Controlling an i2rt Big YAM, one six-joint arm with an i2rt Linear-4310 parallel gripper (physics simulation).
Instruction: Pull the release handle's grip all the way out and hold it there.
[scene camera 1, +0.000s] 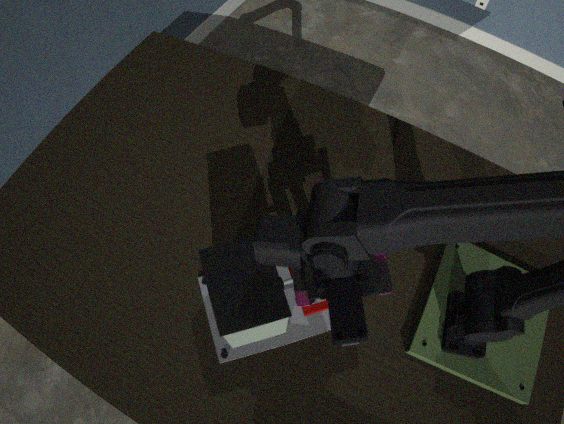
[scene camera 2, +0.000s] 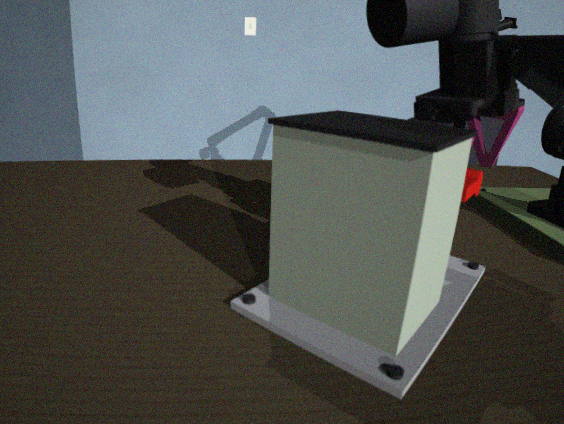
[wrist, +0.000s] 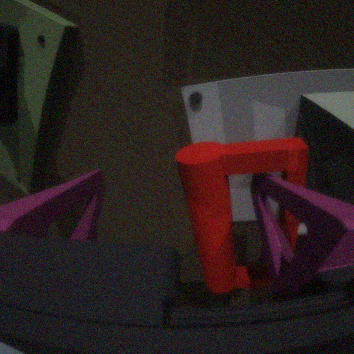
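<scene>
The release handle is a red loop with a thick round grip bar, standing out from a pale box with a dark top. A bit of a light rod shows behind the handle. My gripper has magenta fingers and is open, with nothing held. In the wrist view the grip bar appears between the fingers, much nearer the right one. The right fingertip overlaps the loop's opening and covers part of its rear bar; its exact depth is unclear. The arm hides much of the handle in scene camera 1.
The box stands on a grey base plate with dark bolts at its corners. A green tray-like base with the arm's dark foot stands to the side. The dark brown table lies beneath them.
</scene>
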